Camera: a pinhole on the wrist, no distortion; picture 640 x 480 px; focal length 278.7 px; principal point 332.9 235.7 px. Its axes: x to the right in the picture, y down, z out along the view. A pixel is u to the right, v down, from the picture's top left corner.
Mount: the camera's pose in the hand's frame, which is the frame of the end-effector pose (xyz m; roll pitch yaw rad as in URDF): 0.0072 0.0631 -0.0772 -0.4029 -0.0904 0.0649
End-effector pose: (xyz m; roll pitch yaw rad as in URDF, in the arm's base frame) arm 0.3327 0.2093 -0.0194 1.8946 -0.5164 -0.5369
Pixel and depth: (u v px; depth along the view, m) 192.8 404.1 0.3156
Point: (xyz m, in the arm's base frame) -0.0497 0.1714 0.1417
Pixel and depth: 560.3 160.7 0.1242
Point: 0.3343 0.1114 0.0829
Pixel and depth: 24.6 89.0 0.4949
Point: -0.2419 0.0863 -0.4437
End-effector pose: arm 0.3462 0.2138 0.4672 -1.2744 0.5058 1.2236
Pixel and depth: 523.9 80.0 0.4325
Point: 0.0376 0.6211 0.4309
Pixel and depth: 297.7 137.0 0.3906
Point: 0.0051 0.2707 0.5210
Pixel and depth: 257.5 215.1 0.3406
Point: 0.0376 0.1673 0.4477
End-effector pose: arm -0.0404 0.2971 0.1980 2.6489 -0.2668 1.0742
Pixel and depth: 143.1 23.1 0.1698
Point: -0.0331 0.1893 0.0658
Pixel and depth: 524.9 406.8 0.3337
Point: 0.4208 0.2493 0.2858
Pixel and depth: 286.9 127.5 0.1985
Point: 0.0560 0.2209 0.1045
